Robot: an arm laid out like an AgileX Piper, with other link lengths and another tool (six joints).
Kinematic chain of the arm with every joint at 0, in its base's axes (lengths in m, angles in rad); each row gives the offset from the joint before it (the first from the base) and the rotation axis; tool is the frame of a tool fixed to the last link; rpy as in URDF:
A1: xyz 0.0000 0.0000 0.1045 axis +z
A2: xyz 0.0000 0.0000 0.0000 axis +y
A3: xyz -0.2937 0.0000 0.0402 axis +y
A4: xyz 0.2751 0.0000 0.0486 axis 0.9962 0 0.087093
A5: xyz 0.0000 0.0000 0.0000 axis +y
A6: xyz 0.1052 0.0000 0.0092 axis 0.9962 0 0.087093
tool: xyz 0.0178 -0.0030 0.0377 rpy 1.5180 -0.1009 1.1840
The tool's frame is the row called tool.
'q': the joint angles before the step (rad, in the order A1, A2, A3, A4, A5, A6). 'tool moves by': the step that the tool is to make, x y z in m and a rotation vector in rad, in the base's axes. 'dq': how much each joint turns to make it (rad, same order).
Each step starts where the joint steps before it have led.
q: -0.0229, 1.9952, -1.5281, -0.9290, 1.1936, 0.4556
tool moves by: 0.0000, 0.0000, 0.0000, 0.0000, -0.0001, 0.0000
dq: 0.0000, 0.0000, 0.0000, 0.0000, -0.0001, 0.0001
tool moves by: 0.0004, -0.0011, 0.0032, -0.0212, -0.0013, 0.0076
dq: 0.0001, -0.0025, 0.0001, -0.0224, 0.0011, -0.0001
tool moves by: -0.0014, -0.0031, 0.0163, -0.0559, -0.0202, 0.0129
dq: -0.0002, -0.0229, 0.0002, -0.0577, 0.0071, 0.0034
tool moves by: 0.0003, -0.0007, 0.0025, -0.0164, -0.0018, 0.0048
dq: 0.0002, -0.0017, 0.0000, -0.0174, 0.0009, 0.0011
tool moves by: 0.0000, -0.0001, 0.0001, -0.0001, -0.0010, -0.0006
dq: -0.0001, 0.0000, -0.0001, -0.0003, -0.0001, 0.0011
